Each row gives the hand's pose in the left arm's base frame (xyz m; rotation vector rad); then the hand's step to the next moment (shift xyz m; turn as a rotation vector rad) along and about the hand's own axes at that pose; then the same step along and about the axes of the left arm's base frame.
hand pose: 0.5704 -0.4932 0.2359 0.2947 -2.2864 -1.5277
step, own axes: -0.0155 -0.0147 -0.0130 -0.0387 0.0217 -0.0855
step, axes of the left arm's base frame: 0.0190 -0.0109 -0.0120 0.0715 -0.0491 0.0418
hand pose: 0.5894 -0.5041 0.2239 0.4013 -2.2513 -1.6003
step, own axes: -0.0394 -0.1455 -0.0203 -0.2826 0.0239 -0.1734
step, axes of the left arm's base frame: 0.0484 -0.0475 -0.1362 0.3292 -0.0201 0.0418
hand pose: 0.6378 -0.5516 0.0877 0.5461 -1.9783 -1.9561
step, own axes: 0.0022 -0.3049 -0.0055 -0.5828 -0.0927 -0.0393
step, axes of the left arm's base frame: 0.0172 -0.0052 -0.3044 0.5369 0.2398 -0.0630
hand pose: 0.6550 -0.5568 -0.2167 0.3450 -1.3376 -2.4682
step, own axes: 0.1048 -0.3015 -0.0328 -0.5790 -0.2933 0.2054
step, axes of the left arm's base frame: -0.1322 0.0901 -0.2782 0.4156 0.5295 -0.1015
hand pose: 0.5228 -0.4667 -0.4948 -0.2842 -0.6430 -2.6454
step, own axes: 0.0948 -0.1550 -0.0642 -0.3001 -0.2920 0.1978
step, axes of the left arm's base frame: -0.1578 0.0639 -0.0903 0.1648 0.4319 -0.0281
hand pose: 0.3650 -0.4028 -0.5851 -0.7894 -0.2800 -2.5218
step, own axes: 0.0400 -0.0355 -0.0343 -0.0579 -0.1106 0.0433
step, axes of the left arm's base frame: -0.0631 0.0041 -0.0064 0.0071 0.1319 -0.0040
